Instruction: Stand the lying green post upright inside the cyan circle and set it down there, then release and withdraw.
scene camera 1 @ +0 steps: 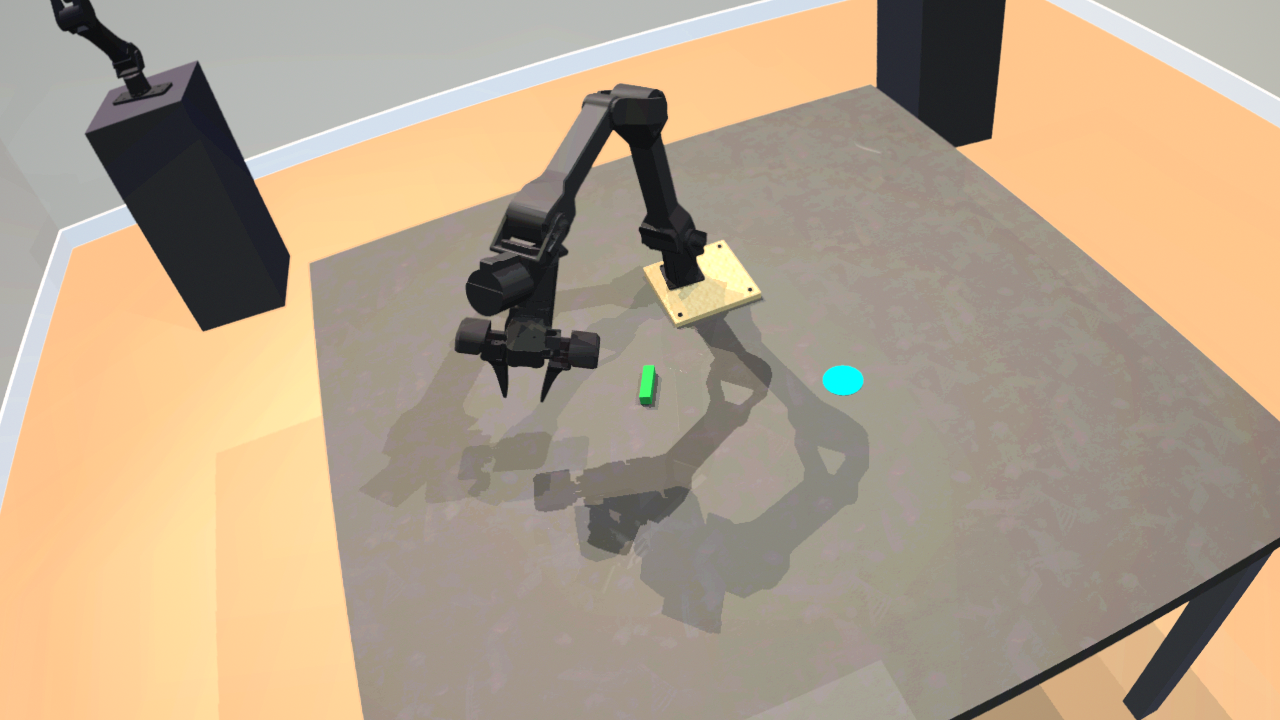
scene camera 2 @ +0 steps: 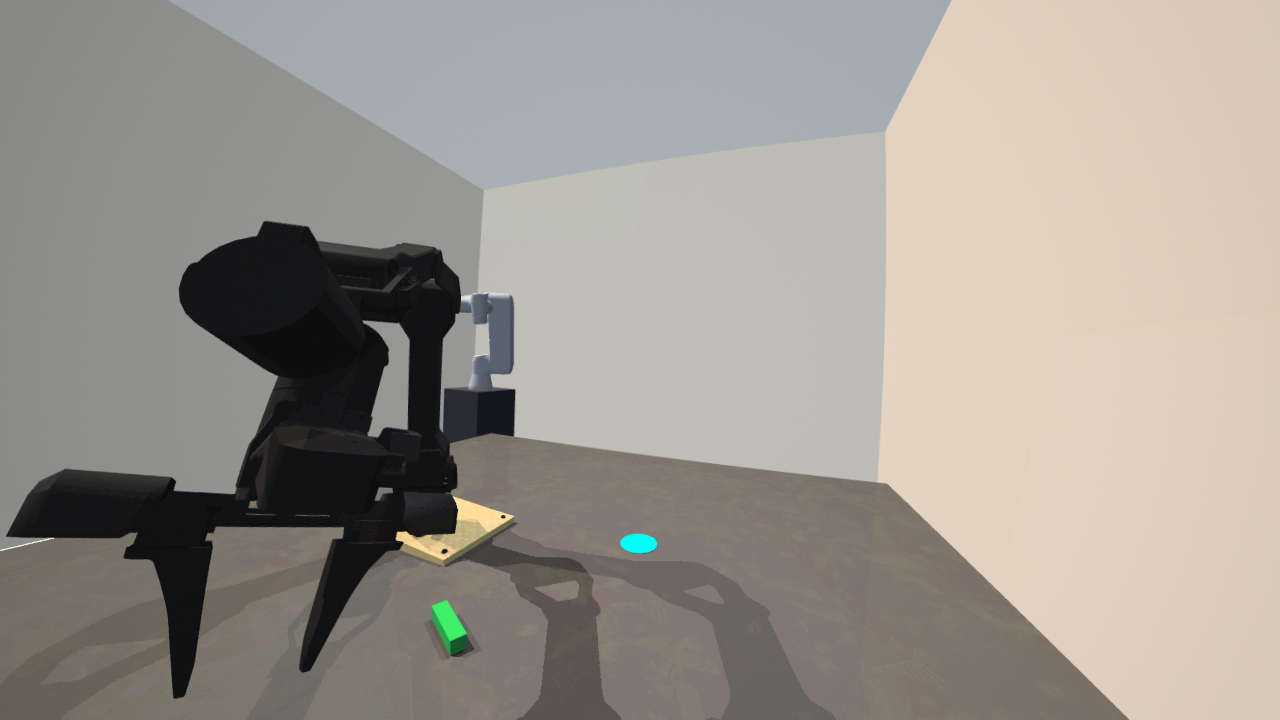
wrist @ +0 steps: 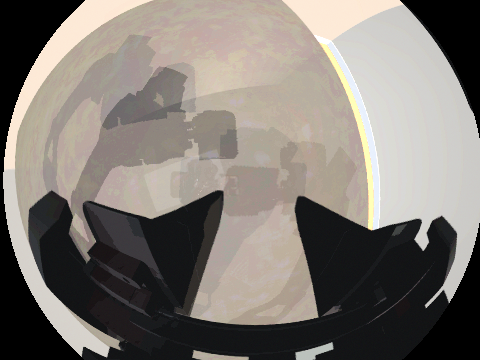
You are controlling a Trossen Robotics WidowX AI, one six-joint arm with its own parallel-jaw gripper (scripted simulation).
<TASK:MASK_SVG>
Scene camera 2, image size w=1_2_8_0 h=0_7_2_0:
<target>my gripper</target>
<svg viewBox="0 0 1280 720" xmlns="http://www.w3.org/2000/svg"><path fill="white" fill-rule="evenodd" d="M420 434L408 429L386 427L379 437L368 436L373 408L367 403L315 390L273 390L255 438L246 450L235 484L235 494L173 491L176 484L173 477L65 468L40 480L29 492L6 537L119 539L130 532L137 533L133 545L126 548L123 556L124 559L151 560L155 565L167 609L173 697L177 699L186 695L196 658L203 600L213 549L212 540L205 541L206 535L214 533L216 527L222 526L344 527L343 538L332 539L304 633L299 670L302 673L309 672L365 573L384 553L401 549L404 542L396 541L397 532L420 536L455 533L458 508L451 494L383 493L380 500L375 500L379 487L409 488L414 482L421 456ZM250 501L257 501L257 509L248 508L250 506Z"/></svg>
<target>green post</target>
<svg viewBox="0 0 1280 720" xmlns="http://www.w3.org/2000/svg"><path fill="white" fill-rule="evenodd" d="M446 600L434 606L432 605L432 620L449 655L452 656L466 649L468 641L467 633Z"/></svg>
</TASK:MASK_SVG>
